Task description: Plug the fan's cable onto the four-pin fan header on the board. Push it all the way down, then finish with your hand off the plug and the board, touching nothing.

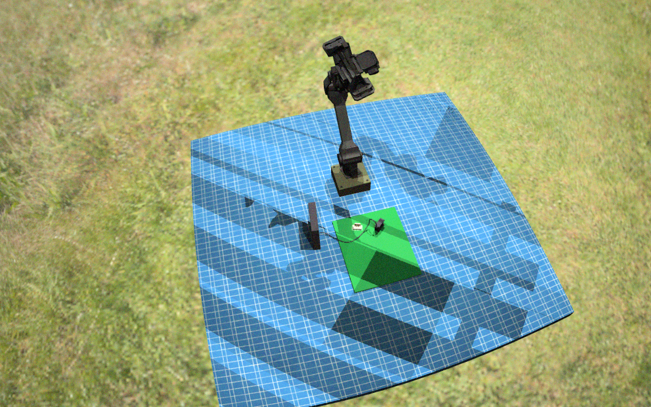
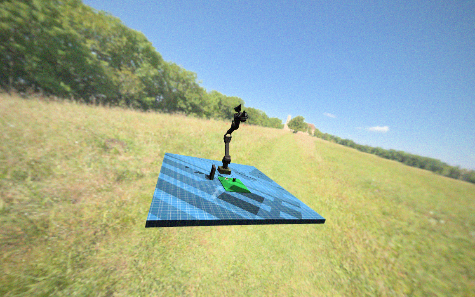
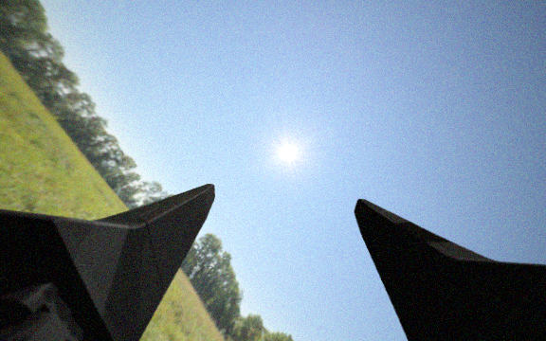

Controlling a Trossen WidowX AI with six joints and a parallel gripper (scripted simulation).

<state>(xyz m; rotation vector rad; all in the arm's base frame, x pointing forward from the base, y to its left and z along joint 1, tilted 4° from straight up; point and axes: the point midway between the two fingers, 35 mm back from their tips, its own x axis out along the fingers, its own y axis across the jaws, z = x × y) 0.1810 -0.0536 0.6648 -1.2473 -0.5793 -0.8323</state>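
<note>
Right now the black fan plug is 4 cm ahead of my gripper tip, 10 cm to the left of it and 71 cm below it. The rest, counted from my gripper tip: pale fan header: 1 cm ahead, 2 cm to the left, 73 cm below; green board: 11 cm ahead, 5 cm to the left, 74 cm below; black fan: 3 cm behind, 12 cm to the right, 67 cm below.
</note>
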